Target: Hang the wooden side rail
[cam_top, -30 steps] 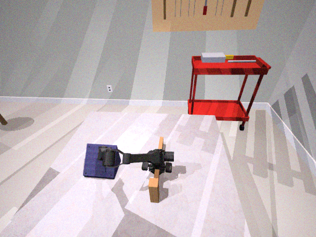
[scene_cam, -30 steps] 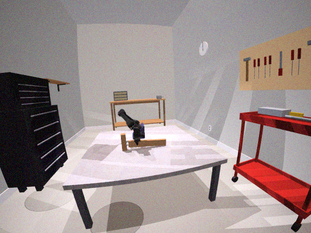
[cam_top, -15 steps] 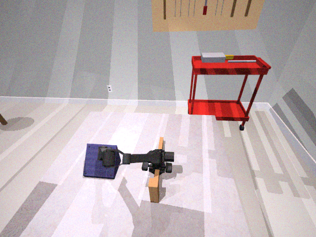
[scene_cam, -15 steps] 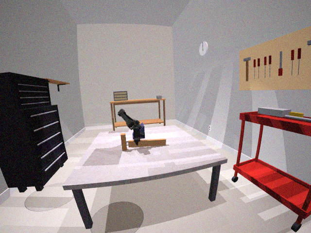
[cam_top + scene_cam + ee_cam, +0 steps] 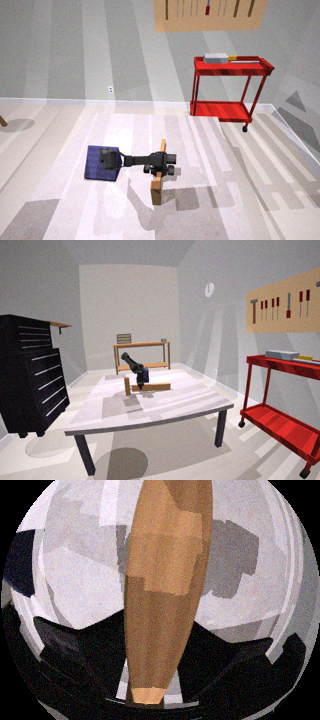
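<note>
Now: gripper tip 130 mm to the left of the headboard post, 40 mm below it and 20 mm past it.
</note>
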